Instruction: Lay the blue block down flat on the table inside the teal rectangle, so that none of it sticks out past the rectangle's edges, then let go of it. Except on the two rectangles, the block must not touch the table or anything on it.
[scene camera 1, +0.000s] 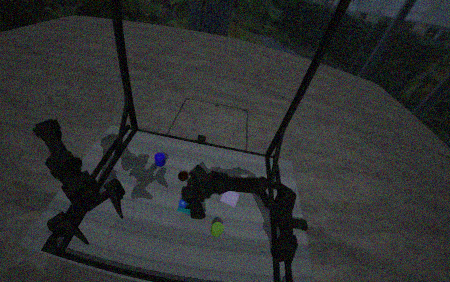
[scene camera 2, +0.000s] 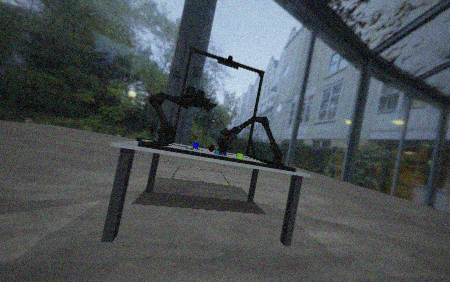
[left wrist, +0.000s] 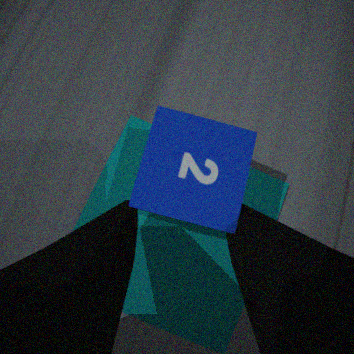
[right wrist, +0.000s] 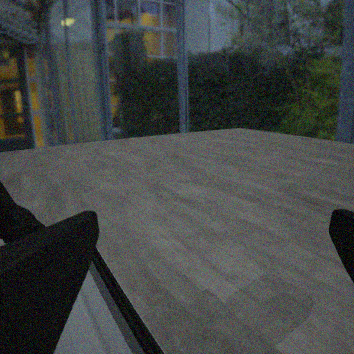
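My right gripper (scene camera 1: 105, 230), (right wrist: 214, 222): open, holding nothing. My left gripper (left wrist: 181, 212): visible. Teal rectangle (left wrist: 182, 281): visible too.
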